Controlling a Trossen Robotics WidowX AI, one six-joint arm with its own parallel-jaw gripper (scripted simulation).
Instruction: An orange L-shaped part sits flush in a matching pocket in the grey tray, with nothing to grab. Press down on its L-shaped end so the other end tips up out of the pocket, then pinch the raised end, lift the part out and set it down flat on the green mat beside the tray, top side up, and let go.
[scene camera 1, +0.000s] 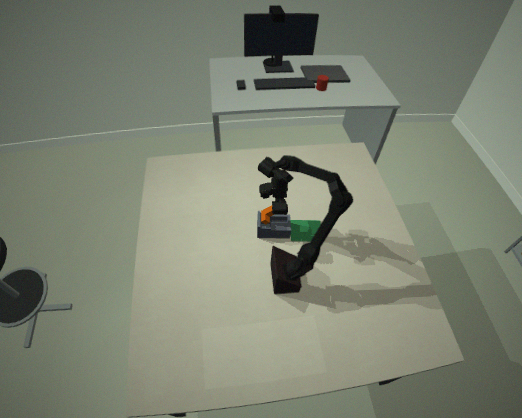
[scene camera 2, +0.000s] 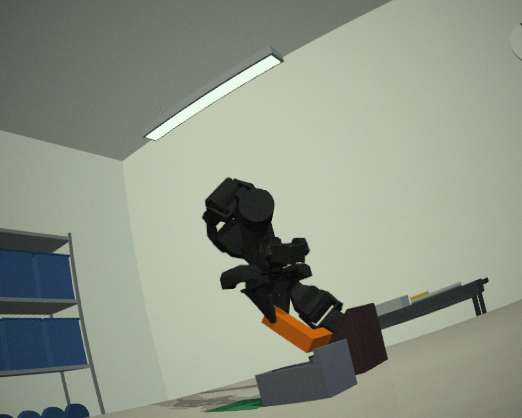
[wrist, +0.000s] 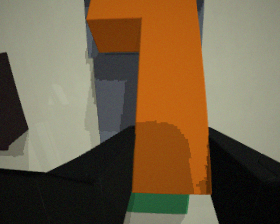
Observation:
My gripper (scene camera 2: 279, 321) carries an orange L-shaped part (scene camera 2: 299, 334). Also in view: a green mat (wrist: 137, 200).
The orange L-shaped part shows as well in the wrist view (wrist: 171, 154). My gripper shows as well in the wrist view (wrist: 169, 135).

